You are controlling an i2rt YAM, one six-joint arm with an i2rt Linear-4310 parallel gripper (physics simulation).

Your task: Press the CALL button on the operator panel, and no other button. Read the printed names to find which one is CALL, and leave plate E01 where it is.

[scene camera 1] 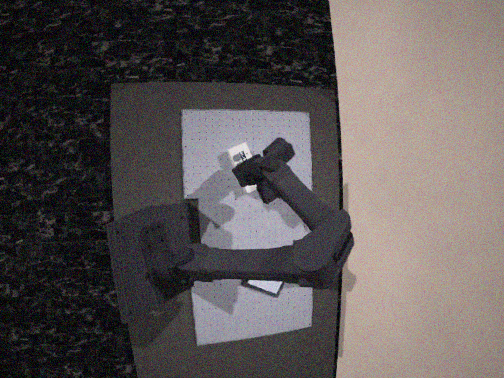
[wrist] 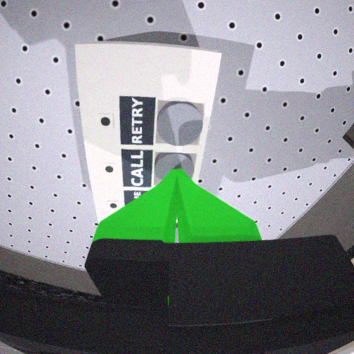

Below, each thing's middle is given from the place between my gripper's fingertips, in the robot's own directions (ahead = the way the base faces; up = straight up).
Labels:
Now: hand right at the call button [wrist: 165, 161]. From my hand the other things lie so: retry button [wrist: 179, 123] (10 mm ahead, 30 mm to the right); then white operator panel [wrist: 122, 85] (20 mm ahead, 10 mm to the left, 30 mm below).

